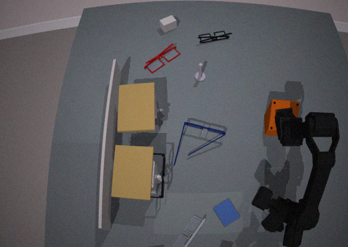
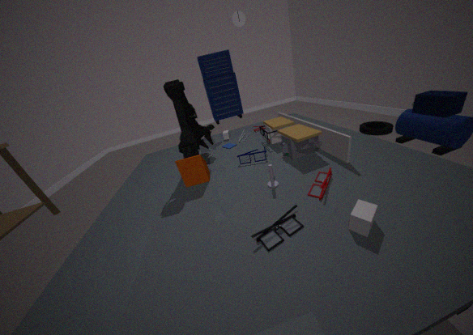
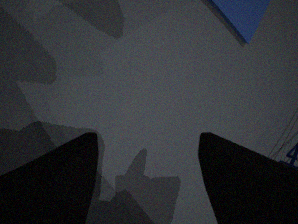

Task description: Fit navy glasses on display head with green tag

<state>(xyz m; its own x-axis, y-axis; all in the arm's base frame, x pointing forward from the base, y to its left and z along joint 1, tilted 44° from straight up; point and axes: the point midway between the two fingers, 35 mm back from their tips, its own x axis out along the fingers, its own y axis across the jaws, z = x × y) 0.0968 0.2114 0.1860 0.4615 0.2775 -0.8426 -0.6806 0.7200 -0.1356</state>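
The white peg lies 160 mm ahead of my gripper tip, 500 mm to the right of it and 20 mm below it. Also, from my gripper tip: blue pad 110 mm ahead, 20 mm to the left, 40 mm below; white wall 490 mm ahead, 240 mm to the right, 10 mm above.
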